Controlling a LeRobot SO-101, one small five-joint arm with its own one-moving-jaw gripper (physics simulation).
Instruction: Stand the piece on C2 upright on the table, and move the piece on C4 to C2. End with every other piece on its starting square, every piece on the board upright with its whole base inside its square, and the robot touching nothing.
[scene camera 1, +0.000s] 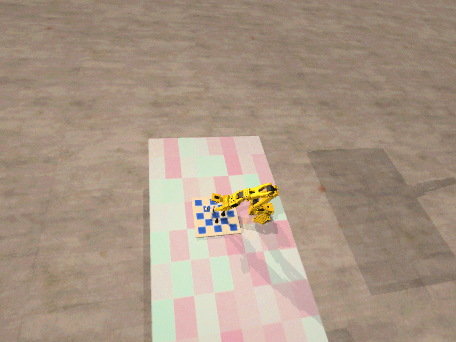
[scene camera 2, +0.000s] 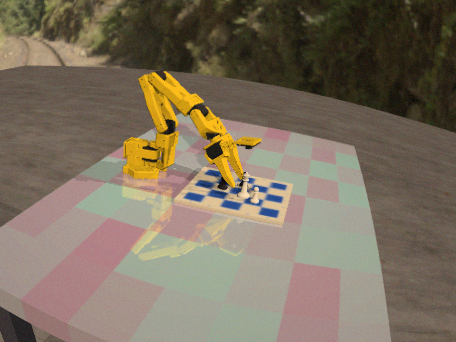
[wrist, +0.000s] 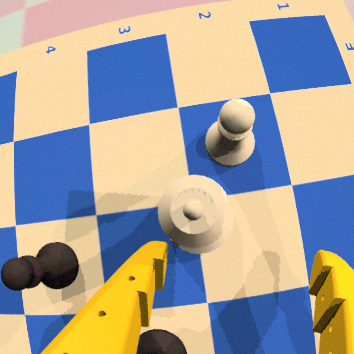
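The tall white piece stands upright near the corner where C2, C3, D2 and D3 meet. In the wrist view its crown hides most of its base, so its exact square cannot be told. A black pawn stands on C4, left of the jaws. My gripper is open over the board, with a wide gap between the jaws. The left jaw's tip lies right beside the tall white piece; whether they touch cannot be told.
A white pawn stands upright on D2, beyond the tall piece. Another black piece is partly hidden by the left jaw, near B3. The arm's base stands on the pink and green tabletop.
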